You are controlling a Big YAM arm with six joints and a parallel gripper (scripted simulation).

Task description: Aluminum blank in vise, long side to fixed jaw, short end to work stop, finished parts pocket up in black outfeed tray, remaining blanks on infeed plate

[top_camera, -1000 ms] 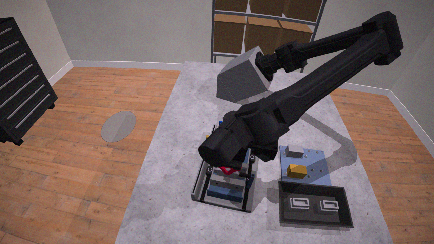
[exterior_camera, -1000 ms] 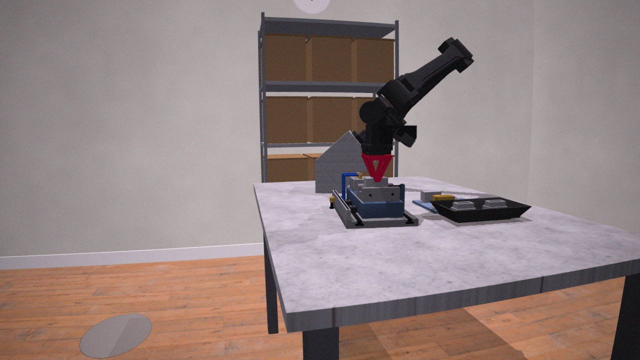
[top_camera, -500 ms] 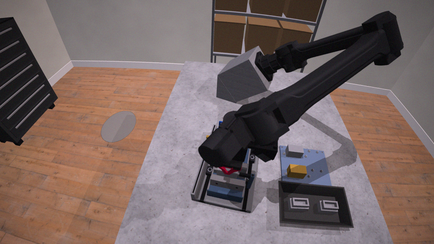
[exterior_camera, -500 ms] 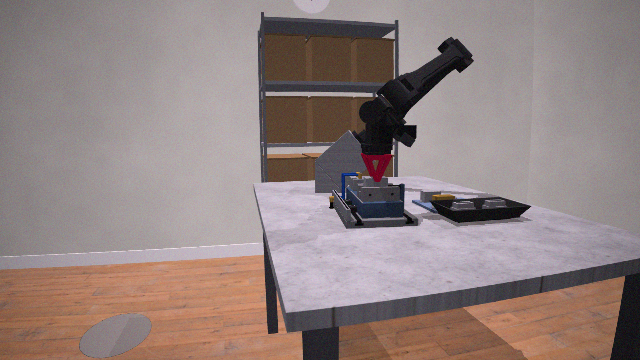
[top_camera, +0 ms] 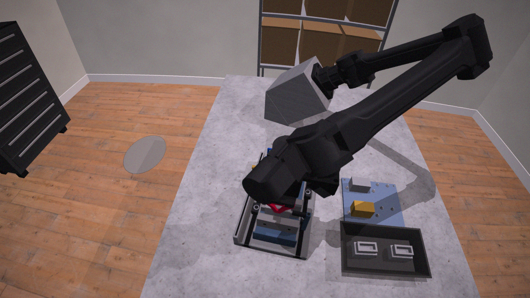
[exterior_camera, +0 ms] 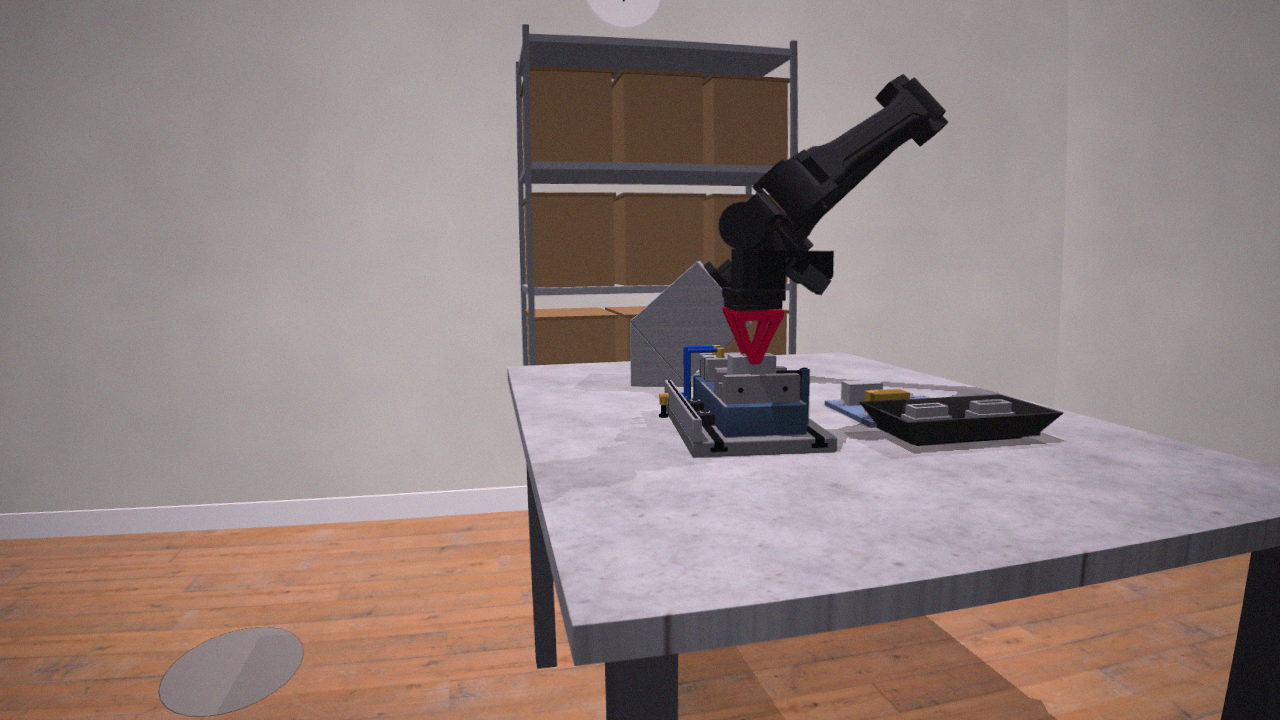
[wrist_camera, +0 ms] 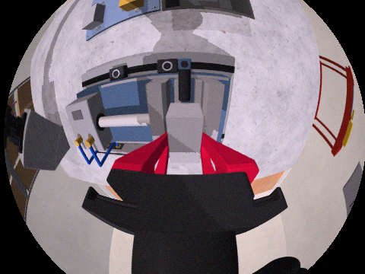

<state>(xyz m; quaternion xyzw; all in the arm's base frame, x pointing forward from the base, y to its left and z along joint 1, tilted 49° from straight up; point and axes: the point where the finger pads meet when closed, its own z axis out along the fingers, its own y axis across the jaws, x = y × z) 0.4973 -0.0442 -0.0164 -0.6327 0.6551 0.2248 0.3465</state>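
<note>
The work stop rod is 5 cm to the left of my hand and 3 cm below it. Round my hand: yellow brass blank: 23 cm to the left, 10 cm behind, 9 cm below; blue infeed plate: 28 cm to the left, 15 cm behind, 11 cm below.
</note>
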